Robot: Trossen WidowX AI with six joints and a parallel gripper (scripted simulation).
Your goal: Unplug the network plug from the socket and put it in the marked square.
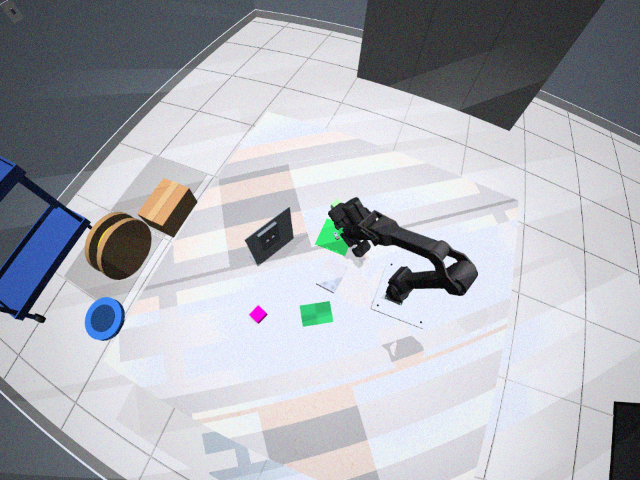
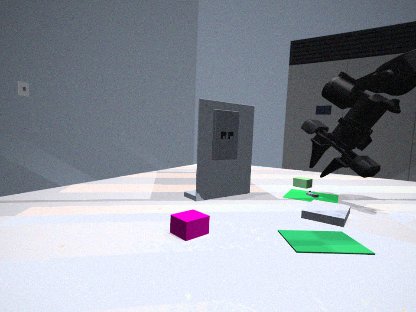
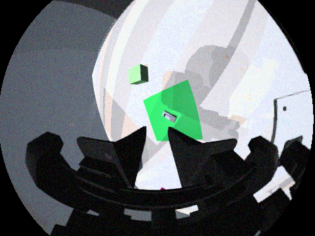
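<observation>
Right now my gripper tip is 10 mm short of the network plug, 10 mm to the left of it and 60 mm above it. The rest, counted from my gripper tip: pale green block (50 mm ahead, 120 mm to the right, 50 mm below); grey upright panel (190 mm ahead, 150 mm to the left, 40 mm above); grey slab (40 mm behind, 150 mm to the left, 60 mm below).
</observation>
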